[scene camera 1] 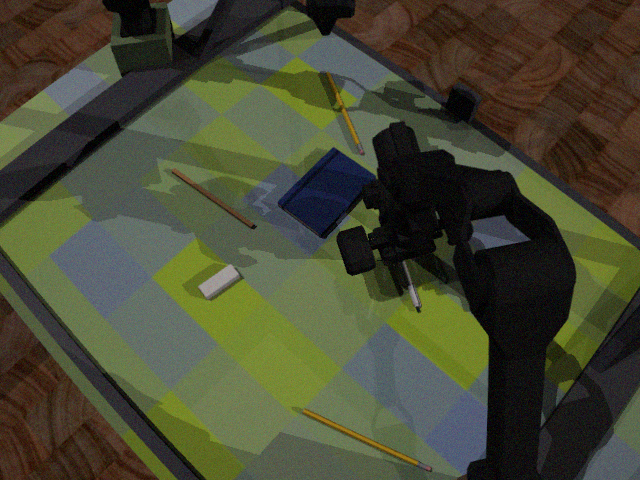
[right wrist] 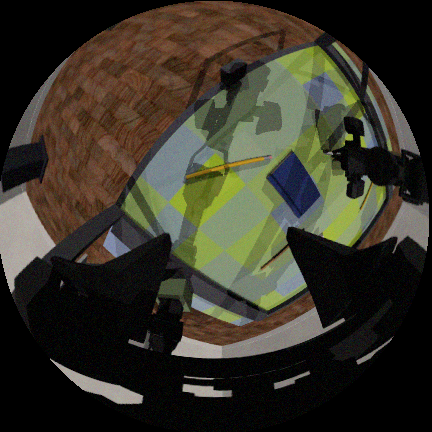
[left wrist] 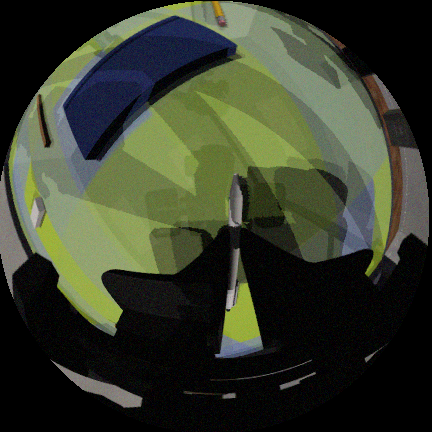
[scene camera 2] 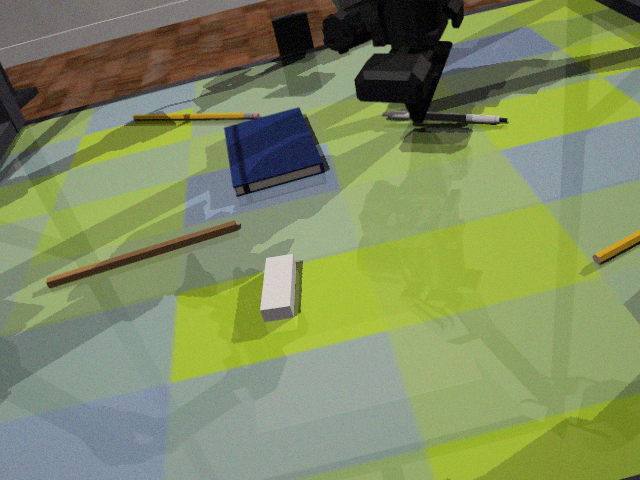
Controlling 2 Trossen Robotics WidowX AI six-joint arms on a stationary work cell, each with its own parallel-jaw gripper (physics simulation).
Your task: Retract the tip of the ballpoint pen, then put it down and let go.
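Frame: origin at the left arm's base, x ahead, y left, z up, level; millimetres.
Seen in the pictures: left gripper, between the fingertips: (scene camera 1: 399,257) (right wrist: 332,153) (left wrist: 233,233) (scene camera 2: 419,119); right gripper, between the fingertips: (right wrist: 230,236); right arm's base, origin of its link: (scene camera 1: 138,23) (right wrist: 170,303).
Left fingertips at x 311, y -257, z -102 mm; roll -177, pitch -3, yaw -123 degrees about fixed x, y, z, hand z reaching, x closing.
Observation:
Offsets run from my left fingertips to a thing's middle.
The grey and white ballpoint pen @[21 mm back, 13 mm left, 3 mm up] (scene camera 1: 412,290) (scene camera 2: 483,119) (left wrist: 235,210) lies level between the fingertips of my left gripper (scene camera 2: 417,117) (left wrist: 233,233), which is shut on its dark middle part. The pen is on or barely above the tabletop, its shadow close to it. In the left wrist view its pointed end faces away from the gripper and the clip end faces back; in scene camera 2 a dark button shows at the right end. Whether the writing tip is out is too small to tell. My right gripper (right wrist: 230,236) is open and empty, high above the table's edge.
A blue notebook @[160 mm ahead, 17 mm right, 4 mm up] (scene camera 1: 328,191) (scene camera 2: 273,149) (left wrist: 150,55) (right wrist: 295,185) lies near the pen. A yellow pencil @[245 mm ahead, 163 mm right, 1 mm up] (scene camera 1: 345,116) (scene camera 2: 196,117) lies beyond it, another @[133 mm back, 248 mm left, 1 mm up] (scene camera 1: 367,439) at scene camera 1's bottom. A brown stick @[294 mm ahead, 112 mm left, 1 mm up] (scene camera 1: 213,198) (scene camera 2: 144,254) and a white eraser @[180 mm ahead, 210 mm left, 4 mm up] (scene camera 1: 219,282) (scene camera 2: 279,284) also lie there.

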